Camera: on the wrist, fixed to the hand. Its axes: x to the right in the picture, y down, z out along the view.
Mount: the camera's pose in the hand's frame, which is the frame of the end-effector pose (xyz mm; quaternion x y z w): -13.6 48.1 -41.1 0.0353 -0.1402 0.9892 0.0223
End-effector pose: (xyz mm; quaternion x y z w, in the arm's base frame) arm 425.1 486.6 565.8 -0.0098 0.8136 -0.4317 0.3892
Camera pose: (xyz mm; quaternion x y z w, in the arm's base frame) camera 423.6 550.1 553.5 0.7579 -0.0420 0.3481 0.5502
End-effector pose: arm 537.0 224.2 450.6 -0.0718 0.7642 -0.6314 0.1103
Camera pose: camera 540.9 275.9 411.8 0.6697 0.0503 0.0781 0.7368
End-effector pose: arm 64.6 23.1 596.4 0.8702 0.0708 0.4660 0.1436
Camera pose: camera 22.4 -18.5 622.4 -0.1598 0.8629 -0.0279 0.4786
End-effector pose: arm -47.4 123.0 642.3 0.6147 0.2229 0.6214 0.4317
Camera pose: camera -101.1 97.0 667.4 -0.3366 0.6417 -0.3469 0.5955
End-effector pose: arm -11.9 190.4 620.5 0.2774 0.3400 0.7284 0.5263
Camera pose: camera -67.0 158.7 632.5 -0.4632 0.3149 -0.4860 0.6709
